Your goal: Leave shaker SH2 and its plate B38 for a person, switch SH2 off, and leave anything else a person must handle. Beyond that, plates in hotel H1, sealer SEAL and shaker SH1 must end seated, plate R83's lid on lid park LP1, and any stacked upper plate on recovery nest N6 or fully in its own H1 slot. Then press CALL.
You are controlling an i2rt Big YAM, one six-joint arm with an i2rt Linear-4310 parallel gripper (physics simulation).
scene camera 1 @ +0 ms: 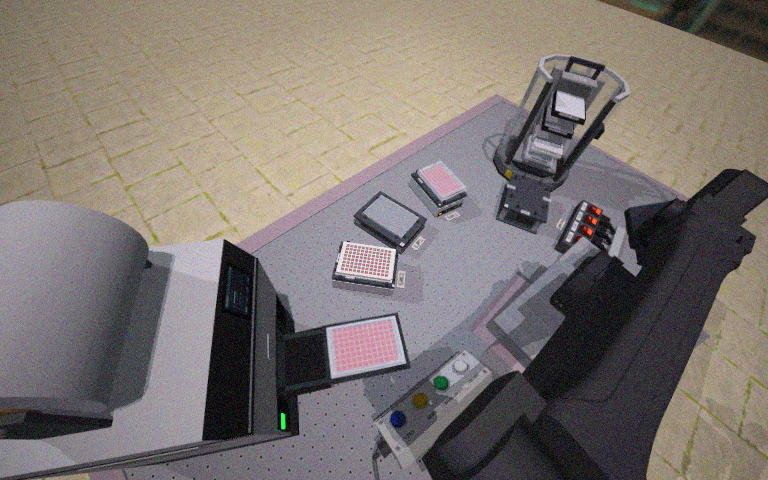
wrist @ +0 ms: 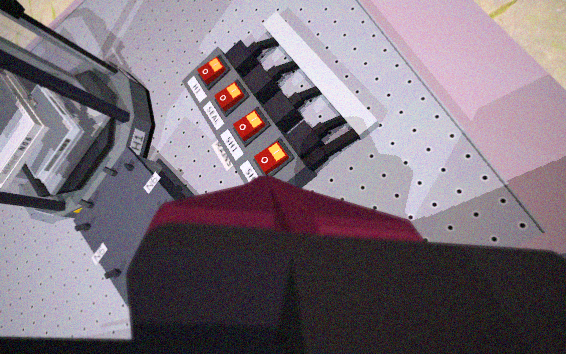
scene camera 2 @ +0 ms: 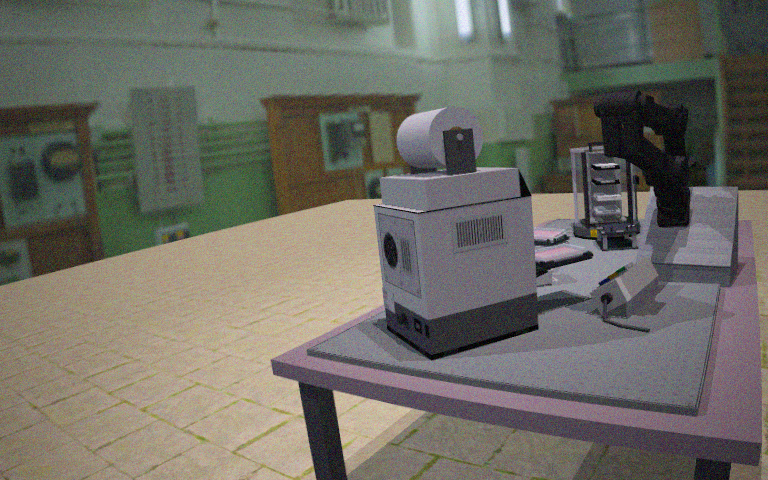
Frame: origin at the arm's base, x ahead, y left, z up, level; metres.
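Seen in the pictures: gripper, between the fingertips: (scene camera 1: 637,232) (wrist: 263,191); arm's base, origin of its link: (scene camera 2: 674,208).
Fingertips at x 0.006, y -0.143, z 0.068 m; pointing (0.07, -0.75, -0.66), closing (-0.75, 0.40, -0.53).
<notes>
Pixels of each thing's top centre, then the offset from my fingertips to it. "pt": a spot on its surface instead.
- red rockers labelled H1, a spot on its surface: (wrist: 211,70) pt dz -0.182, dx +0.070, dy -0.252 m
- SEAL, a spot on its surface: (wrist: 229,95) pt dz -0.182, dx +0.061, dy -0.204 m
- SH1, a spot on its surface: (wrist: 249,124) pt dz -0.182, dx +0.052, dy -0.155 m
- Hotel H1, centre of its top: (scene camera 1: 589,67) (scene camera 2: 602,142) dz +0.107, dx +0.321, dy -0.324 m
- grey lid, centre of its top: (scene camera 1: 390,215) dz -0.187, dx +0.439, dy +0.237 m
- sealer, centre of its top: (scene camera 2: 440,109) dz +0.224, dx +0.342, dy +0.746 m
- pink plate, centre of its top: (scene camera 1: 365,343) (scene camera 2: 555,249) dz -0.106, dx +0.210, dy +0.520 m
- button panel, centre of its top: (scene camera 1: 441,402) (scene camera 2: 626,266) dz -0.148, dx +0.055, dy +0.476 m
In the wrist view the mains switch strip (wrist: 241,116) (scene camera 1: 584,226) carries four red rockers labelled H1 (wrist: 211,70), SEAL (wrist: 229,95), SH1 (wrist: 249,124) and a lowest one (wrist: 271,156) whose label starts "SH". All four show a lit orange half. My gripper (wrist: 263,191) is shut and empty. Its maroon tip hangs just below the lowest rocker and covers the rest of that label. Two pink plates (scene camera 1: 441,181) (scene camera 1: 366,262) sit on low bases on the table. Their labels are too small to read.
Hotel H1 (scene camera 1: 531,119) (scene camera 2: 587,190) stands at the back right with nest N6 (scene camera 1: 525,202) (wrist: 127,207) before it. A black tray holds a grey lid (scene camera 1: 390,219). The sealer (scene camera 1: 192,343) (scene camera 2: 454,267) has a pink plate (scene camera 1: 365,345) on its drawer. A button panel (scene camera 1: 434,395) lies in front.
</notes>
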